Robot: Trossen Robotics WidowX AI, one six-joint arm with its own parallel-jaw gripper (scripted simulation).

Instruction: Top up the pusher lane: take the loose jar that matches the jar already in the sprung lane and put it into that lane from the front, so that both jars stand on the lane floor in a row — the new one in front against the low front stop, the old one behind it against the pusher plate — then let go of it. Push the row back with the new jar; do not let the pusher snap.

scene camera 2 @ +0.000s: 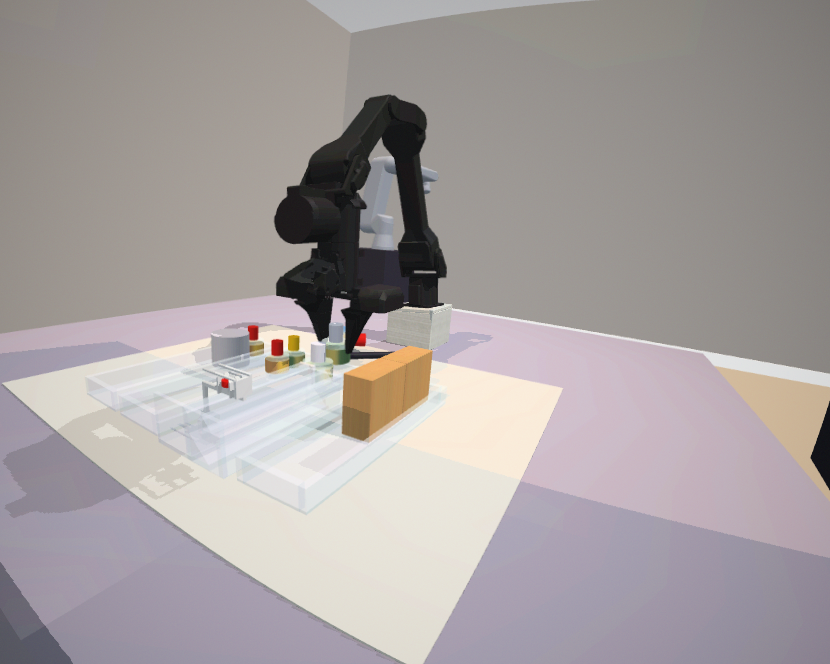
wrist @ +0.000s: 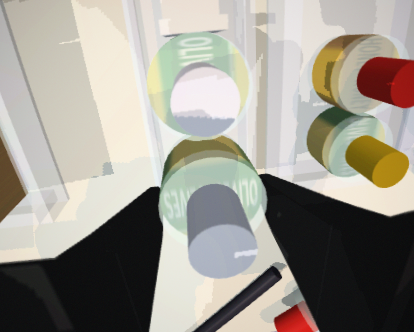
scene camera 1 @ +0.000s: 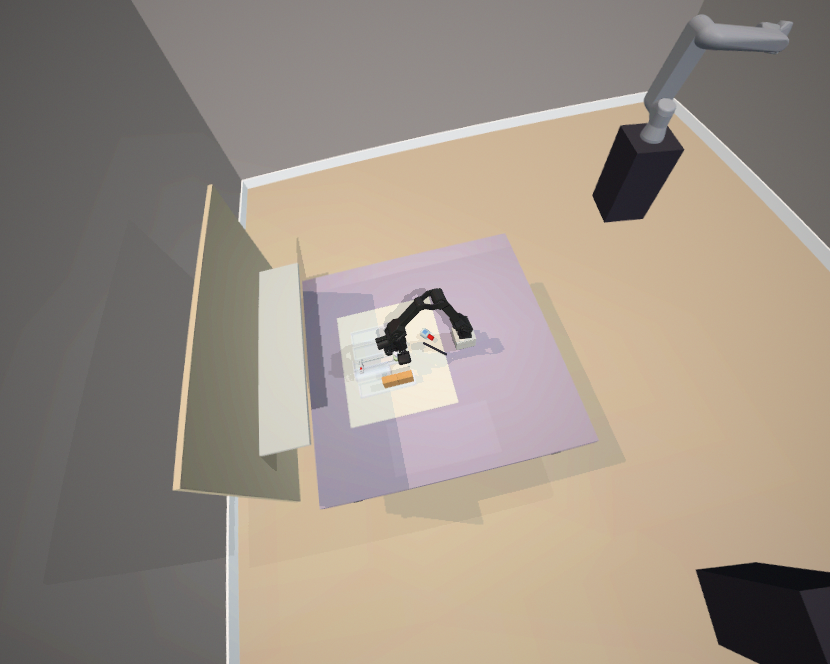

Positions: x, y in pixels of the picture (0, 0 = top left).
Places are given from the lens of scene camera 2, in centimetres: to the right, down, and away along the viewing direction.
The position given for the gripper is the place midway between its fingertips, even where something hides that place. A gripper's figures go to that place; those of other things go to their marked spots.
gripper (scene camera 2: 335, 350): -12, 3, 60
grey cylinder (scene camera 2: 225, 343): -29, 2, 60
